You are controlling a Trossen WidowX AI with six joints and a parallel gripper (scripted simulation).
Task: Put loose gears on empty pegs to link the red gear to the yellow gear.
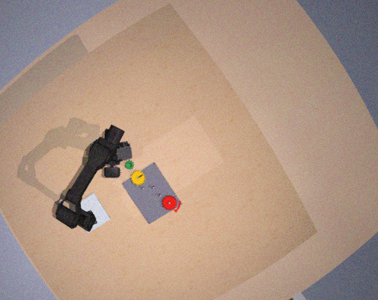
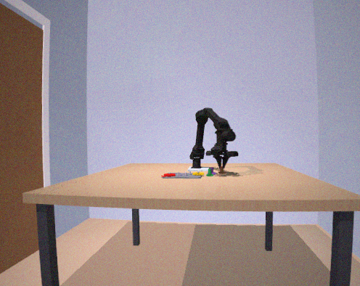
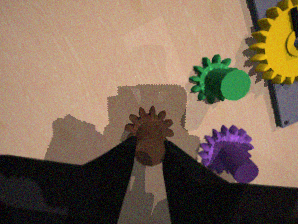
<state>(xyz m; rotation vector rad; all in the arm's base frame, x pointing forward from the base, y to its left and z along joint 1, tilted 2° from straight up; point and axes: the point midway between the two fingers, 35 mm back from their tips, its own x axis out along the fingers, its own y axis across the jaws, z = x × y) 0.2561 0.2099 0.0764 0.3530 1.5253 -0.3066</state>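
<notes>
Right now my gripper tip is 28 cm to the left of the red gear, 12 cm short of it and 3 cm above it. From my gripper tip the other things lie so: brown gear: 1 cm below; then green gear: 7 cm to the right, 3 cm below, 2 cm ahead; then purple gear: 7 cm to the right, 5 cm behind, 3 cm below.
</notes>
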